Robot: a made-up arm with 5 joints.
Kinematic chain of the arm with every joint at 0, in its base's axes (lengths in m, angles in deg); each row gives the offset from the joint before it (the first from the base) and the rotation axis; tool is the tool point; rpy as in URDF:
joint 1: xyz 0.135 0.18 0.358 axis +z
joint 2: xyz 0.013 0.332 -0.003 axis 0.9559 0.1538 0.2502
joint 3: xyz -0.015 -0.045 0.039 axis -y
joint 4: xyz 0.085 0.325 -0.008 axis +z
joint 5: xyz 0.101 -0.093 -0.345 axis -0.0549 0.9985 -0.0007
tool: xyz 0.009 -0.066 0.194 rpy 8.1 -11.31 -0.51
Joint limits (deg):
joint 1: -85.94..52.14
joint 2: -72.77..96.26
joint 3: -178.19..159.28
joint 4: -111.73..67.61
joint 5: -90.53..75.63
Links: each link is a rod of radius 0.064 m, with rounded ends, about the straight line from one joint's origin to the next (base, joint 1, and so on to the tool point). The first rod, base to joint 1, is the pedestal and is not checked.
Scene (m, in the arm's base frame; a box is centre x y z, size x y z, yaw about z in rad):
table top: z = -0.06
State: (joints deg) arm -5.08 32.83 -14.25 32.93 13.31
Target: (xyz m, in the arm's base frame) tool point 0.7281 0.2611 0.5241
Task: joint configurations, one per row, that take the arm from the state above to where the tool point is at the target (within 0.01 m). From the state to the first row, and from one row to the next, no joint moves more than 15 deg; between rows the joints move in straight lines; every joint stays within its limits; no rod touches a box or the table.
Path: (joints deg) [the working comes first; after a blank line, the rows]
Joints at the target: -52.39 50.83 28.66 27.06 11.50
Straight joint move there: clear.

1: -16.91 37.33 -3.52 31.46 12.86
2: -28.73 41.83 7.21 30.00 12.41
3: -40.56 46.33 17.94 28.53 11.96
4: -52.39 50.83 28.66 27.06 11.50

